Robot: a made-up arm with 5 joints. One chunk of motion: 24 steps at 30 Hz.
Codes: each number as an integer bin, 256 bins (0 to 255) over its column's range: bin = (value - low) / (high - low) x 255, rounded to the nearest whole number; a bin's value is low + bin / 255 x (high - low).
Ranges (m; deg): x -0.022..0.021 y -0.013..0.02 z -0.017..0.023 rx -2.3..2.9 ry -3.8..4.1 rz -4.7..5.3
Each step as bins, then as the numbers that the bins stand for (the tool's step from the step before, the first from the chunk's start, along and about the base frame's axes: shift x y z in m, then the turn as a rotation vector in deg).
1 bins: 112 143 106 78 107 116
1 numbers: -0.00311 0.00551 -0.00037 -0.709 -0.485 -0.151
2 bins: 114 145 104 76 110 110
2 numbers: -0.00278 0.00576 -0.00069 -0.750 -0.392 -0.386
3 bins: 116 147 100 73 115 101
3 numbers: -0.00244 0.00602 -0.00131 -0.811 -0.237 -0.739
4 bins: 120 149 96 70 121 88
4 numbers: -0.00176 0.00628 -0.00194 -0.873 -0.051 -1.249
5 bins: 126 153 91 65 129 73
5 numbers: -0.00075 0.00680 -0.00273 -0.975 0.196 -1.837
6 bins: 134 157 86 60 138 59
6 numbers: 0.00060 0.00732 -0.00351 -1.076 0.475 -2.386
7 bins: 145 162 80 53 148 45
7 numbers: 0.00245 0.00796 -0.00445 -1.219 0.785 -2.935
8 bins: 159 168 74 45 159 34
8 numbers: 0.00481 0.00874 -0.00539 -1.382 1.126 -3.367
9 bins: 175 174 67 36 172 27
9 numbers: 0.00751 0.00952 -0.00649 -1.566 1.529 -3.641
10 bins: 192 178 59 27 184 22
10 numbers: 0.01038 0.01004 -0.00775 -1.749 1.900 -3.837
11 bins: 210 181 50 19 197 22
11 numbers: 0.01341 0.01042 -0.00916 -1.913 2.303 -3.837
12 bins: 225 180 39 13 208 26
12 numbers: 0.01594 0.01029 -0.01088 -2.035 2.644 -3.680
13 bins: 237 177 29 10 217 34
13 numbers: 0.01796 0.00991 -0.01245 -2.096 2.923 -3.367
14 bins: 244 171 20 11 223 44
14 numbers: 0.01915 0.00913 -0.01386 -2.076 3.109 -2.975
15 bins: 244 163 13 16 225 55
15 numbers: 0.01915 0.00809 -0.01496 -1.974 3.171 -2.543
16 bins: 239 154 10 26 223 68
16 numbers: 0.01830 0.00693 -0.01543 -1.770 3.109 -2.033
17 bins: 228 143 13 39 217 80
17 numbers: 0.01645 0.00551 -0.01496 -1.505 2.923 -1.563
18 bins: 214 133 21 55 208 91
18 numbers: 0.01409 0.00421 -0.01371 -1.178 2.644 -1.131
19 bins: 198 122 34 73 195 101
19 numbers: 0.01139 0.00279 -0.01167 -0.811 2.241 -0.739
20 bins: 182 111 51 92 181 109
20 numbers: 0.00869 0.00136 -0.00900 -0.424 1.807 -0.425
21 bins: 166 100 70 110 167 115
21 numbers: 0.00599 -0.00006 -0.00602 -0.057 1.374 -0.190
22 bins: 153 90 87 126 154 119
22 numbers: 0.00380 -0.00135 -0.00335 0.269 0.971 -0.033
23 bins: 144 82 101 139 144 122
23 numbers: 0.00228 -0.00239 -0.00116 0.535 0.661 0.084
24 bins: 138 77 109 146 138 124
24 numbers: 0.00127 -0.00304 0.00010 0.677 0.475 0.163
